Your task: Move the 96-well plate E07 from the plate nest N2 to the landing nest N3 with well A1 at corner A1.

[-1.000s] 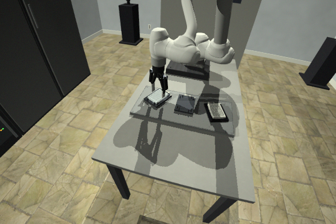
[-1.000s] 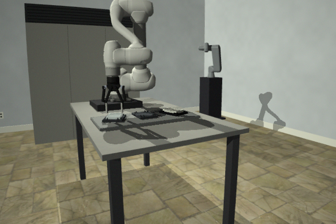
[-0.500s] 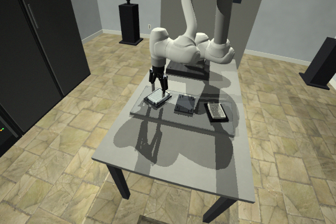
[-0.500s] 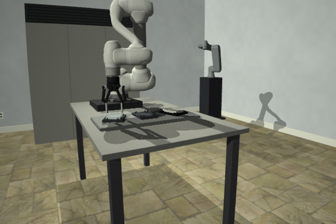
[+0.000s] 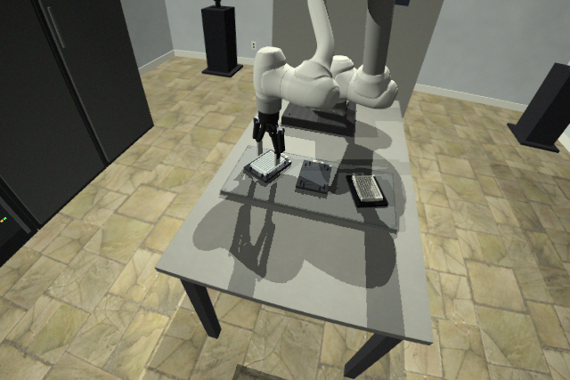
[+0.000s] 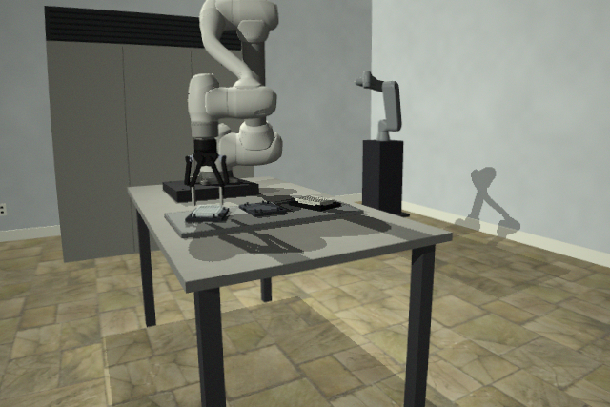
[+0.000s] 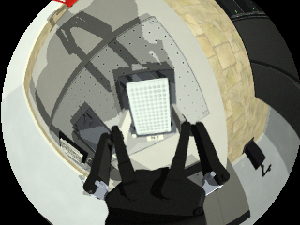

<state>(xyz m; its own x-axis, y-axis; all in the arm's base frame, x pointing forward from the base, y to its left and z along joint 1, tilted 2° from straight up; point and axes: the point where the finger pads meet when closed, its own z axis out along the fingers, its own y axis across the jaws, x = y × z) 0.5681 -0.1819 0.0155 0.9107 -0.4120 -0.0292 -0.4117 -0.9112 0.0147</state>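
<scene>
Right now my hand is 60 mm above the plate nest N2. The rest, counted from my hand: landing nest N3: 200 mm to the left, 60 mm below.
</scene>
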